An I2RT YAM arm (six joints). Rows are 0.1 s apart.
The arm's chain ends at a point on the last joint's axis. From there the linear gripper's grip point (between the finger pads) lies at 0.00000 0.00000 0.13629 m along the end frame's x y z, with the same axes.
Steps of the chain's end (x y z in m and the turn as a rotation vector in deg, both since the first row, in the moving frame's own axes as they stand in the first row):
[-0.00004 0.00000 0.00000 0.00 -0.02 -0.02]
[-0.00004 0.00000 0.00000 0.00 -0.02 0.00]
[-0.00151 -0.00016 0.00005 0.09 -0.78 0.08]
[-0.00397 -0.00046 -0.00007 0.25 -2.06 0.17]
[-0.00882 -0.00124 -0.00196 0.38 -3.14 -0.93]
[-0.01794 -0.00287 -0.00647 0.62 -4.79 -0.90]
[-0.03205 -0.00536 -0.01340 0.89 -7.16 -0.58]
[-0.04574 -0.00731 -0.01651 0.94 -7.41 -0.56]
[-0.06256 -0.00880 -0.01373 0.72 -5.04 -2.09]
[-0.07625 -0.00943 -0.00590 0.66 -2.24 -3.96]
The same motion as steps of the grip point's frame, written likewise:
[-0.00009 0.00000 0.00000 0.00 -0.02 -0.02]
[-0.00009 0.00000 0.00000 0.00 -0.02 0.00]
[-0.00337 -0.00038 0.00004 0.09 -0.78 0.08]
[-0.00887 -0.00106 -0.00016 0.25 -2.06 0.17]
[-0.01629 -0.00208 -0.00217 0.38 -3.14 -0.93]
[-0.02933 -0.00425 -0.00695 0.62 -4.79 -0.90]
[-0.04905 -0.00739 -0.01448 0.89 -7.16 -0.58]
[-0.06333 -0.00945 -0.01767 0.94 -7.41 -0.56]
[-0.07456 -0.01029 -0.01427 0.72 -5.04 -2.09]
[-0.08163 -0.01081 -0.00601 0.66 -2.24 -3.96]

